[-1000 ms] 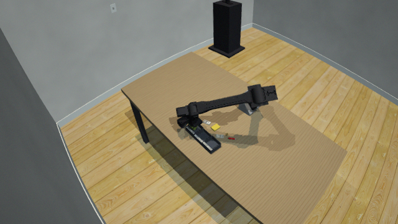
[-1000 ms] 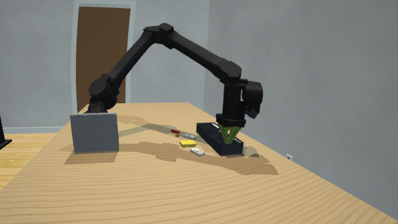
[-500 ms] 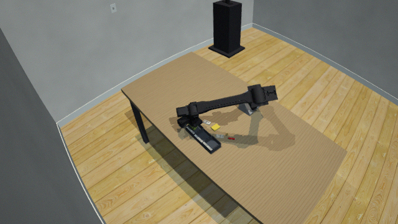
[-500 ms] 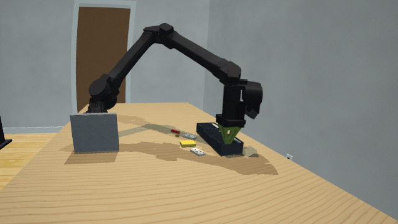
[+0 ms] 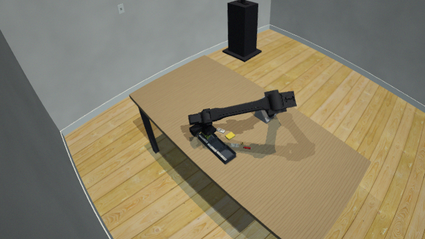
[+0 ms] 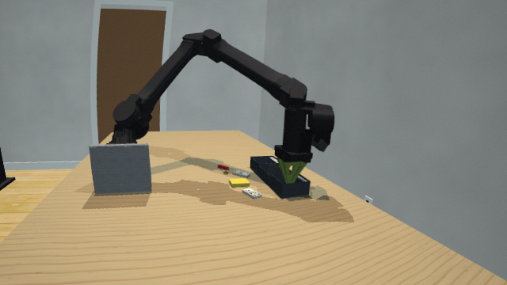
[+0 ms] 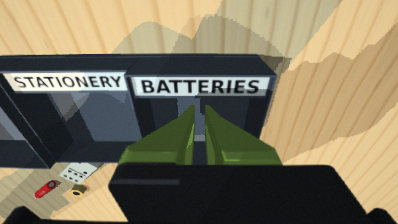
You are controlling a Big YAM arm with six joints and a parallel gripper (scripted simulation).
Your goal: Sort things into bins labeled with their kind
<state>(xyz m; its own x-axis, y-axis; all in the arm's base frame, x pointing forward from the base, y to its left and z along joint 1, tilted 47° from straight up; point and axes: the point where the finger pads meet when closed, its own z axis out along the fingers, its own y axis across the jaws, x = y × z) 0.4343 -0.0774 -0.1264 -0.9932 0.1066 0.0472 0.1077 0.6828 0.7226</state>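
Right now my hand is 10 mm short of the long black bin, 80 mm to the right of it and 10 mm above it. From my hand the other things lie so: yellow block 110 mm behind, 80 mm to the left, 20 mm below; then small nut 120 mm behind, 180 mm to the left, 20 mm below; then red battery 110 mm behind, 220 mm to the left, 20 mm below.
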